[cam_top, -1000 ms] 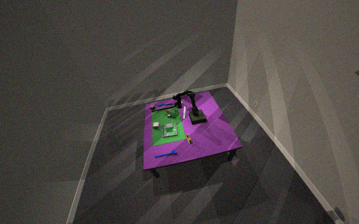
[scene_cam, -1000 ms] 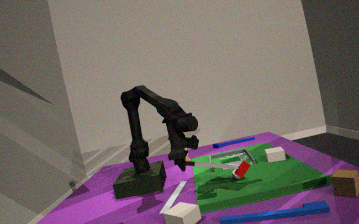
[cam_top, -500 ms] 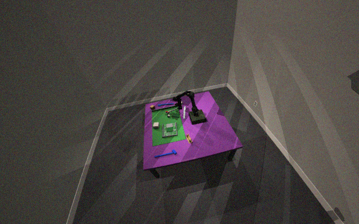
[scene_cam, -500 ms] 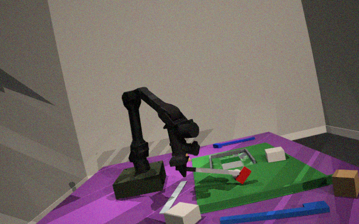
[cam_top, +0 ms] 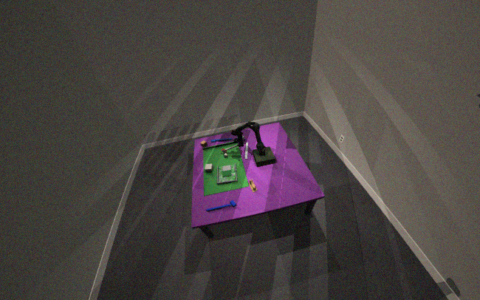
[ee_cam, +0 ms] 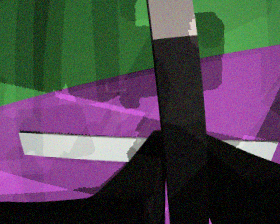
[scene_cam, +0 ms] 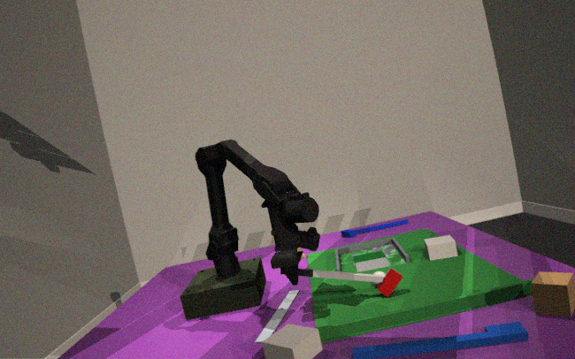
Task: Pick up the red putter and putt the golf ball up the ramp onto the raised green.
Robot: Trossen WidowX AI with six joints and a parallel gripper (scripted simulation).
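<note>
Right now the white strip is 60 mm behind my gripper tip, 10 mm to the left of it and 70 mm below it. From my gripper tip the other things lie so: white golf ball 200 mm ahead, 80 mm to the left, 50 mm below; putter 120 mm ahead, 10 mm to the left; green mat 240 mm ahead, 230 mm to the left, 70 mm below.
</note>
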